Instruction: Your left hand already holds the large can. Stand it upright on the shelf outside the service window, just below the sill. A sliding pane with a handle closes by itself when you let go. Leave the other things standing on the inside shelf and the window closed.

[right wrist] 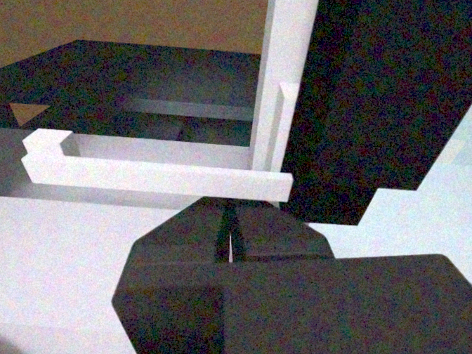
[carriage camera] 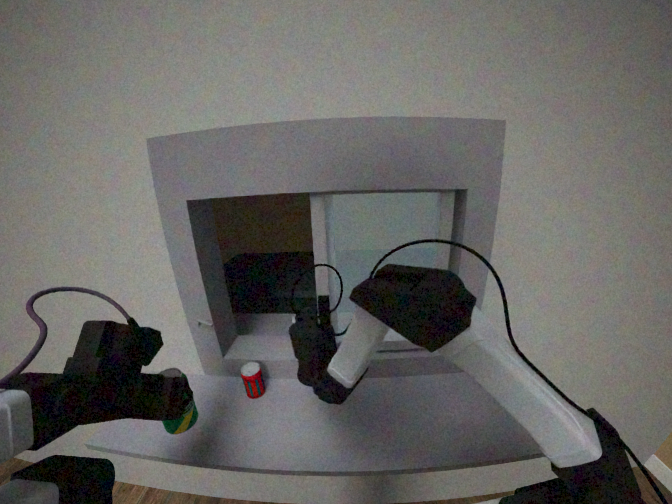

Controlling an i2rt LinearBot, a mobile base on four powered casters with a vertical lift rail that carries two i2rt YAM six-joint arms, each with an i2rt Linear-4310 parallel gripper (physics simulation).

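The large can (carriage camera: 181, 420), green and yellow with a grey top, is held slightly tilted above the left end of the outside shelf (carriage camera: 347, 434). My left gripper (carriage camera: 174, 396) is shut on it and covers its middle. My right gripper (carriage camera: 313, 330) (right wrist: 229, 185) is shut and empty. Its tips are at the underside of the pale handle bar (right wrist: 165, 177); whether they touch it is unclear. The sliding pane (carriage camera: 382, 227) is at the right, and the left part of the window stands open. The pane's near upright (carriage camera: 320, 233) (right wrist: 285, 45) is just beyond my right gripper.
A red can (carriage camera: 253, 380) stands upright on the outside shelf below the sill, between my two grippers. The grey window frame (carriage camera: 325, 157) surrounds the opening. A dark block (carriage camera: 268, 284) (right wrist: 165, 75) shows inside the opening. A small pale bar (carriage camera: 204, 323) juts from the left jamb.
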